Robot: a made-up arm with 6 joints. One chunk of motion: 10 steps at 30 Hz.
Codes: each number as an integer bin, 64 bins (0 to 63) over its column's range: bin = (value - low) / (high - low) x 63, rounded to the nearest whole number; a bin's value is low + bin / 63 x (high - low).
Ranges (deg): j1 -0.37..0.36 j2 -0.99..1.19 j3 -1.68..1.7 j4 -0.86..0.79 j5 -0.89..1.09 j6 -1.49..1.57
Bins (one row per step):
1: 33 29 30 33 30 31
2: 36 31 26 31 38 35
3: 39 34 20 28 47 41
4: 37 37 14 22 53 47
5: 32 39 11 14 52 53
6: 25 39 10 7 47 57
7: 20 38 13 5 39 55
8: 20 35 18 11 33 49
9: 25 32 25 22 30 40
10: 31 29 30 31 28 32
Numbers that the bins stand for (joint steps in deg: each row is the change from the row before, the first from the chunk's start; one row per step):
1: 0.012 0.013 -0.070 0.004 0.053 0.016
2: 0.047 0.083 -0.285 -0.048 0.304 0.210
3: 0.082 0.187 -0.607 -0.127 0.587 0.501
4: 0.059 0.290 -0.929 -0.284 0.776 0.793
5: 0.001 0.360 -1.090 -0.493 0.744 1.084
6: -0.080 0.360 -1.143 -0.677 0.587 1.279
7: -0.138 0.325 -0.983 -0.729 0.336 1.181
8: -0.138 0.221 -0.714 -0.572 0.147 0.890
9: -0.080 0.117 -0.339 -0.284 0.053 0.453
10: -0.011 0.013 -0.070 -0.048 -0.010 0.064

